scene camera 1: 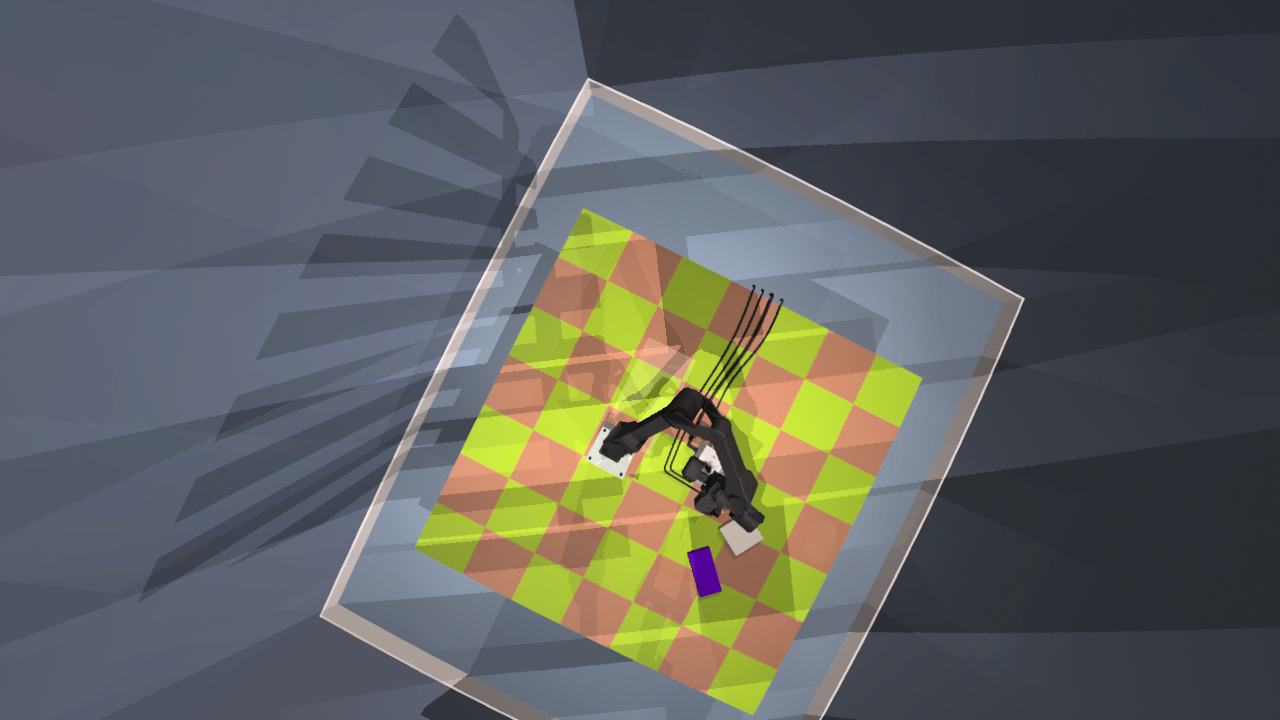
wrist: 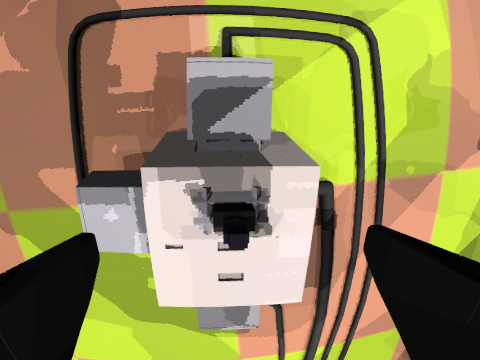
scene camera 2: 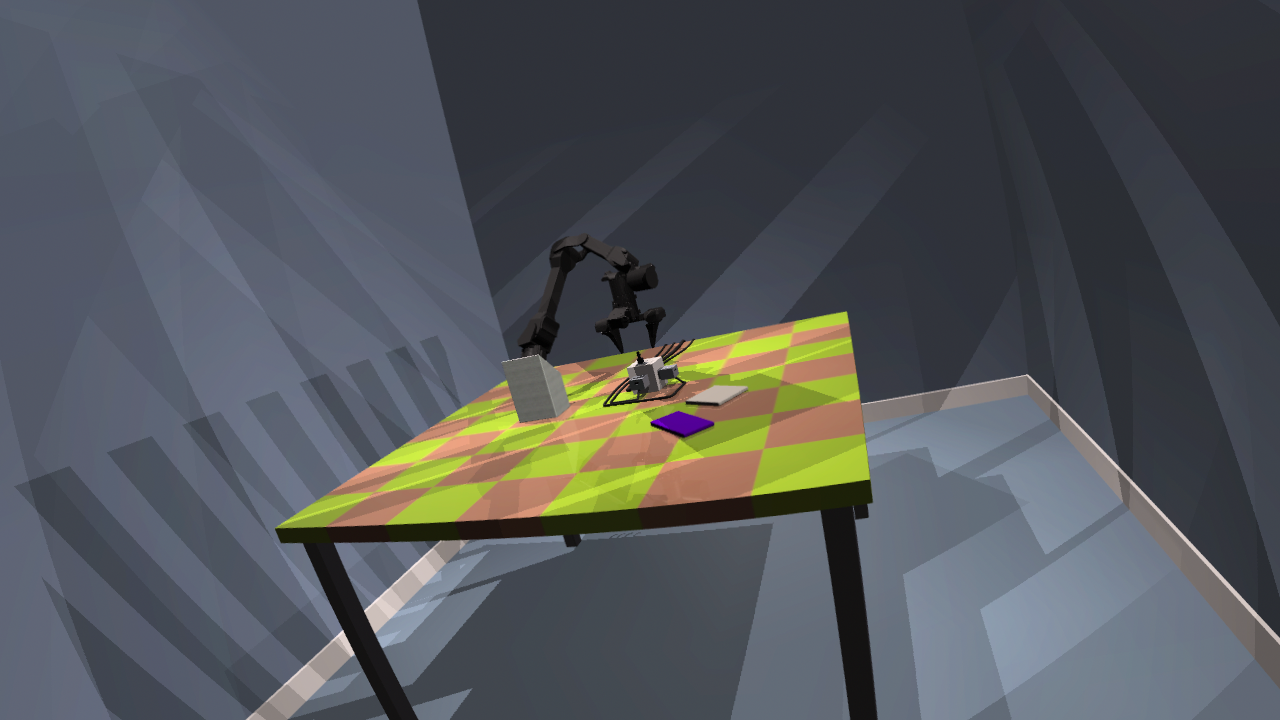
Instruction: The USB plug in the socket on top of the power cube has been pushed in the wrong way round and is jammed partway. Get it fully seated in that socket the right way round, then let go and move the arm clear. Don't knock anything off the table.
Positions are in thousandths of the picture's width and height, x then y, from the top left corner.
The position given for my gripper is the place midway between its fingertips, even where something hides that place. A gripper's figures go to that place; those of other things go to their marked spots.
Labels:
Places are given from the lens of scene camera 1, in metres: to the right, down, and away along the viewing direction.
my gripper (scene camera 1: 554, 658): 0.21, 0.34, 1.03
white flat pad (scene camera 1: 578, 751): 0.33, 0.60, 1.14
purple flat block (scene camera 1: 550, 787): 0.21, 0.69, 1.13

